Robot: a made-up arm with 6 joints.
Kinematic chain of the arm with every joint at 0, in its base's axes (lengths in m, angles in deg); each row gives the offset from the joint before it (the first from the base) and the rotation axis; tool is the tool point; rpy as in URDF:
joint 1: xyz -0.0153 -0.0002 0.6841 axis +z
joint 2: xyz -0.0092 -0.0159 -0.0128 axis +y
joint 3: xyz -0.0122 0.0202 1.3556 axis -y
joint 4: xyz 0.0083 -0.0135 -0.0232 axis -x
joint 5: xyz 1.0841 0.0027 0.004 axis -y
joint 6: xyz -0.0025 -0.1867 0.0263 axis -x
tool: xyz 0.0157 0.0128 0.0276 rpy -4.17 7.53 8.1
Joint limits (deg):
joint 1: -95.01..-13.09
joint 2: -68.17..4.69
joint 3: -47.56..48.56
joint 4: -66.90..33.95
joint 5: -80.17..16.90
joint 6: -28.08..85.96
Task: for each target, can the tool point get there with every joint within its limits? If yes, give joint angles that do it. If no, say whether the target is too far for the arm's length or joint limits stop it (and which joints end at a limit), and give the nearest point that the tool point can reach.
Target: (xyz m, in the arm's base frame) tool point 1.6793 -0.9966 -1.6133
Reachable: no: too far | nearest point 0.5423 -0.3281 0.9955 | short by 2.923 m
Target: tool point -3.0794 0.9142 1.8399
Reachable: no: too far | nearest point -1.8285 0.5409 2.0987 | short by 1.331 m
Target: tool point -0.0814 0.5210 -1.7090
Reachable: no: joint limits stop it (at a limit: joint 1, joint 2, joint 3, joint 4, joint 5, joint 6) | nearest point 0.5900 -0.2258 0.9951 | short by 2.885 m
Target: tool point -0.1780 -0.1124 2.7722
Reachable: yes | joints -24.96 -31.53 27.18 -12.44 -60.29 22.50
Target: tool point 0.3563 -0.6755 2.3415
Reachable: yes | joints -48.02 -13.18 7.40 -20.00 -42.15 13.42
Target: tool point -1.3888 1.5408 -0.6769
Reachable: no: joint limits stop it (at a limit: joint 2, joint 3, joint 4, joint 5, joint 6) | nearest point -0.1739 0.1777 1.3884 | short by 2.757 m
